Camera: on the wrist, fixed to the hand. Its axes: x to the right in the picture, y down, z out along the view.
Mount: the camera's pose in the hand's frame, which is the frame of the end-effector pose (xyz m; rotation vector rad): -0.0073 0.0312 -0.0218 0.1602 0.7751 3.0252
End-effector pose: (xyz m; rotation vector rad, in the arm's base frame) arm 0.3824 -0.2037 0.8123 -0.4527 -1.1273 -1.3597
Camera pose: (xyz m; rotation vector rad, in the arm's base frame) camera 0.4202 -0.2105 0.8070 -0.6595 0.6843 1.2547
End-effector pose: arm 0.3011 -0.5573 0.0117 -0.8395 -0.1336 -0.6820
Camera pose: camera 0.3110 -0.5547 -0.0257 0.1545 1.5009 1.8833
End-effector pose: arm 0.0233 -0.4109 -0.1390 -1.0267 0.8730 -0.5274
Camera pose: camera 0.0008 -0.4029 -0.1695 1.3717 1.7980 1.6716
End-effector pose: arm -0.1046 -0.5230 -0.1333 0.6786 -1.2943 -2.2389
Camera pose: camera -0.0809 -0.5468 -0.1139 -0.4977 -0.4698 0.6298
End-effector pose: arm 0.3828 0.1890 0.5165 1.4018 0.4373 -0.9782
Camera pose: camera 0.4092 0.2081 0.5375 0.8545 -1.1882 1.9623
